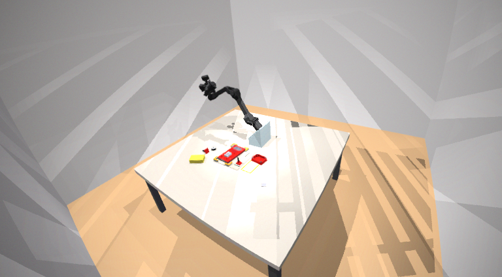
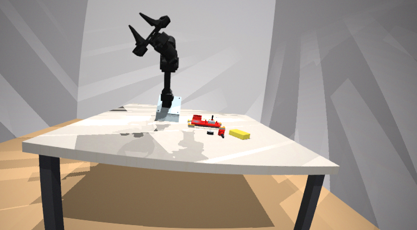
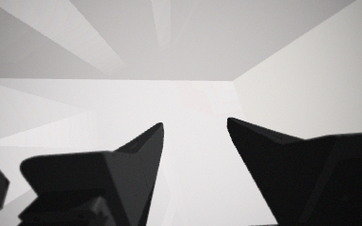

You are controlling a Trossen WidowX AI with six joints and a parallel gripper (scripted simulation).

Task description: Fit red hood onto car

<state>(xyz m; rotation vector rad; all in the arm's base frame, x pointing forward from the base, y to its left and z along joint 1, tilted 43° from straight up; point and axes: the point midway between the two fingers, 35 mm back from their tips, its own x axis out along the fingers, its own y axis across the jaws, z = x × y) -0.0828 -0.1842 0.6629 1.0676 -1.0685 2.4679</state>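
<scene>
My gripper tip is now 740 mm to the right of the red hood, 480 mm above it and 360 mm short of it. From my gripper tip the other things lie so: yellow block 580 mm ahead, 470 mm below, 320 mm to the left; then wheel 480 mm below, 400 mm ahead, 330 mm to the left.
</scene>
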